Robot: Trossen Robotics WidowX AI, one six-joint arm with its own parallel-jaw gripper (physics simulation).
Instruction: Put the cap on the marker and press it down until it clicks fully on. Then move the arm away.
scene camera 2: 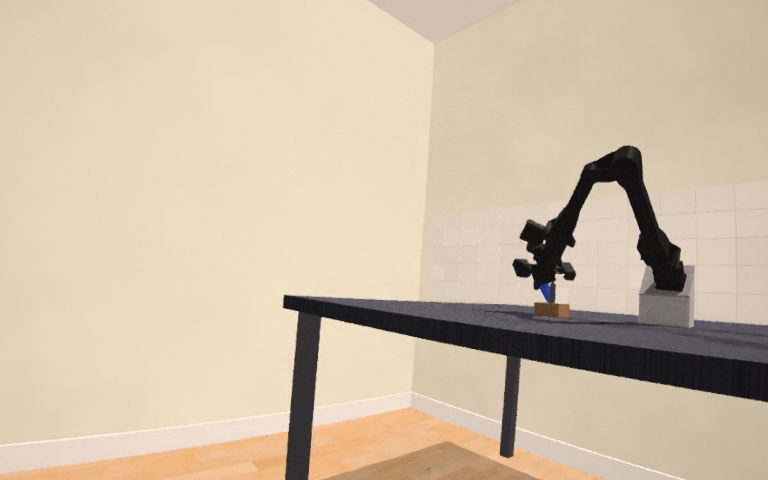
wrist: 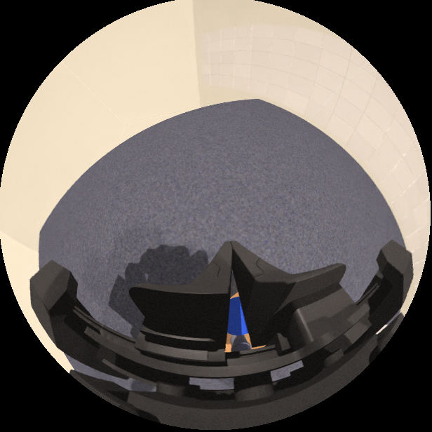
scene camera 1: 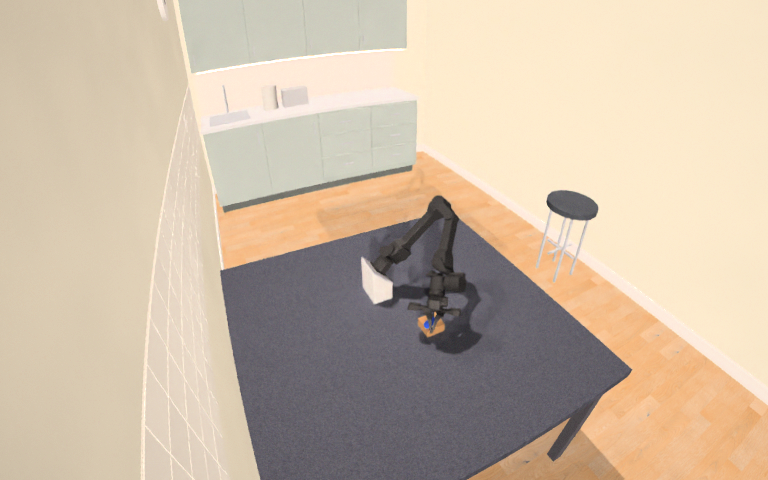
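Seen in the pictures: gripper, between the fingertips: (scene camera 2: 534, 289) (scene camera 1: 431, 333); arm's base, origin of its link: (scene camera 2: 671, 282) (scene camera 1: 378, 269).
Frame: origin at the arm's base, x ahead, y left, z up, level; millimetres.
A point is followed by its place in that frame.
The orange-brown block (scene camera 1: 438, 328) {x 326, y 109, z -86 mm} (scene camera 2: 551, 309) {x 271, y 135, z -94 mm} (wrist: 228, 346) rests on the dark table. The dark grey marker (scene camera 2: 552, 293) {x 285, y 105, z -48 mm} (wrist: 241, 343) stands upright on it. The blue cap (scene camera 1: 427, 324) {x 323, y 60, z -44 mm} (scene camera 2: 544, 292) {x 320, y 86, z -47 mm} (wrist: 237, 317) is beside the marker and tilts in the scene camera 2 view, its lower end near the block; it is apart from the marker's top. My gripper (scene camera 1: 431, 327) {x 373, y 48, z -38 mm} (scene camera 2: 542, 286) {x 373, y 48, z -38 mm} (wrist: 229, 245) is shut and empty, low over the block. In the wrist view cap, marker and block show through the gap behind the fingertips. The fingers hide much of the cap, so its contact with them is unclear.
The arm's pale base (scene camera 1: 376, 284) {x 74, y -38, z -11 mm} (scene camera 2: 665, 308) {x 6, y 31, z -69 mm} stands on the dark table (scene camera 1: 339, 390) {x 421, y -317, z -113 mm} (scene camera 2: 430, 322) {x 245, y 657, z -121 mm} (wrist: 225, 175), behind the block in the scene camera 1 view. A black-topped stool (scene camera 1: 572, 204) stands on the floor to the right. Kitchen cabinets (scene camera 1: 294, 152) line the back wall.
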